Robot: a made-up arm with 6 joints.
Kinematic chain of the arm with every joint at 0, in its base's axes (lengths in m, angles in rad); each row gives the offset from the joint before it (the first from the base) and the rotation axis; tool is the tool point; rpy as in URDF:
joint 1: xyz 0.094 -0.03 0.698 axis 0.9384 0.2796 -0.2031
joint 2: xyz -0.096 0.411 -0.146 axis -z
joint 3: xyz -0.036 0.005 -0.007 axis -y
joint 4: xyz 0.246 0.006 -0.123 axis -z
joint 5: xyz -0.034 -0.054 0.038 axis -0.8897 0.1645 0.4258
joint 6: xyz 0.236 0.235 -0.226 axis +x
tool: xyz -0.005 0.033 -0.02 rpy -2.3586 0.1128 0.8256
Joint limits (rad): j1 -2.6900..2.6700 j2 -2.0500..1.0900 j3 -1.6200..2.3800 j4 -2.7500..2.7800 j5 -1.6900..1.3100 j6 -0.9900..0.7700
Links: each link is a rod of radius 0.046 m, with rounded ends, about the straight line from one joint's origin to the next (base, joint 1, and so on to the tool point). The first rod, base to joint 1, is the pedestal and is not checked.
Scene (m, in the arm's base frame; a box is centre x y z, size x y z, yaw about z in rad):
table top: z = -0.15
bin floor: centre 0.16 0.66 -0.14 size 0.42 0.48 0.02 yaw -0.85
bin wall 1: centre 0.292 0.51 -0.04 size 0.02 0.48 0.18 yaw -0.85
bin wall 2: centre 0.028 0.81 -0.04 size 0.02 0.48 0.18 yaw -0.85
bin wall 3: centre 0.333 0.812 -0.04 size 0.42 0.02 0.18 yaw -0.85
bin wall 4: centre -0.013 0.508 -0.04 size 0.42 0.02 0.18 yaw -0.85
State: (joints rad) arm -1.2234 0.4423 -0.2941 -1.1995 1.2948 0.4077
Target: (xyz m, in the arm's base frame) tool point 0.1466 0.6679 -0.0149
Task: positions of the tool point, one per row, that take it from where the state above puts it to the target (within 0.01 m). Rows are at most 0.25 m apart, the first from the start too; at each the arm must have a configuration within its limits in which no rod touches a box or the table.
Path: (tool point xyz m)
1: 0.4929 -0.3133 0.1184
2: 0.5399 -0.1230 0.1617
3: 0.5706 0.0610 0.2532
4: 0.5816 0.2163 0.3937
5: 0.5709 0.3204 0.5739
6: 0.5381 0.3571 0.7736
7: 0.5613 0.4884 0.6412
8: 0.5179 0.6063 0.4991
9: 0.4174 0.6849 0.3642
10: 0.2833 0.7065 0.2518
11: 0.1466 0.6679 0.1729
12: 0.1554 0.6728 0.0776
13: 0.1466 0.6679 -0.0149

